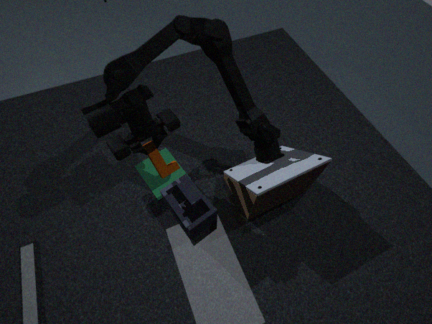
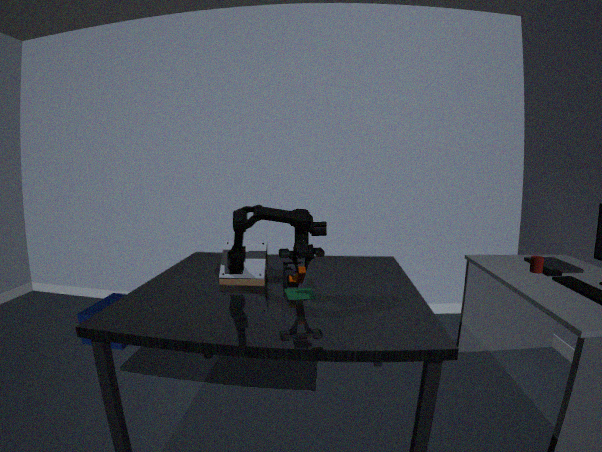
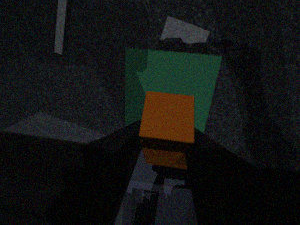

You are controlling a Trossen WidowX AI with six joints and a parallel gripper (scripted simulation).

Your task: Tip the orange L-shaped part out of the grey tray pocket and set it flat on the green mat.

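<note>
Now: gripper tip 12 cm above the green mat, 2 cm to the right of it and 1 cm past it. The rest, counted from my gripper tip: orange L-shaped part (3 cm to the left, 3 cm below, 2 cm behind).
</note>
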